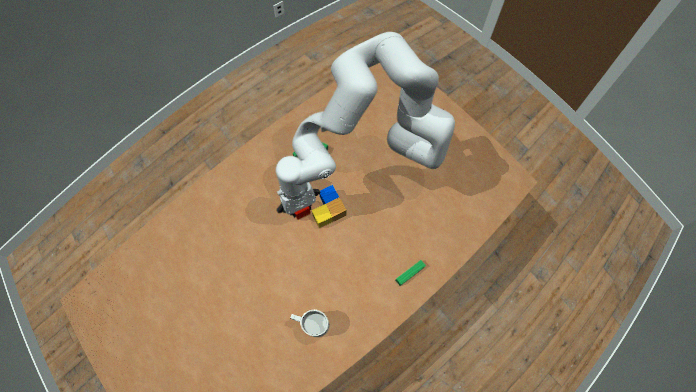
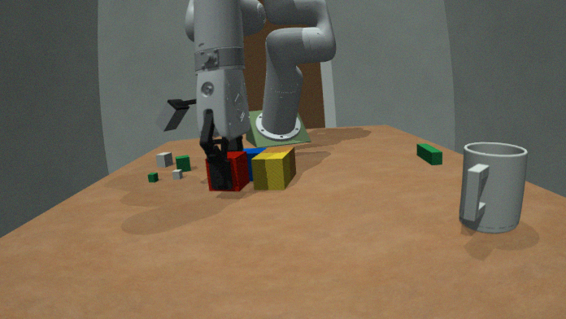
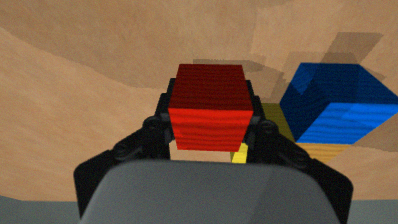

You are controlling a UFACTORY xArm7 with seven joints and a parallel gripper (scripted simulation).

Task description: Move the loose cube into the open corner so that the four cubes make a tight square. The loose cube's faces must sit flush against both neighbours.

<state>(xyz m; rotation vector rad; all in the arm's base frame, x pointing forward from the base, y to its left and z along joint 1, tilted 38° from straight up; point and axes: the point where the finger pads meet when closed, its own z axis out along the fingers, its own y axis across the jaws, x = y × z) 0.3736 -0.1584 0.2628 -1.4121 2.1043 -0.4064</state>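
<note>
My gripper is now 70 mm to the right of the yellow cube, 30 mm past it and 10 mm above it. From my hand the other things lie so: orange cube (90 mm to the left, 70 mm behind, 10 mm below); then red cube (right at my hand); then blue cube (90 mm behind, 40 mm to the left, 10 mm below).
</note>
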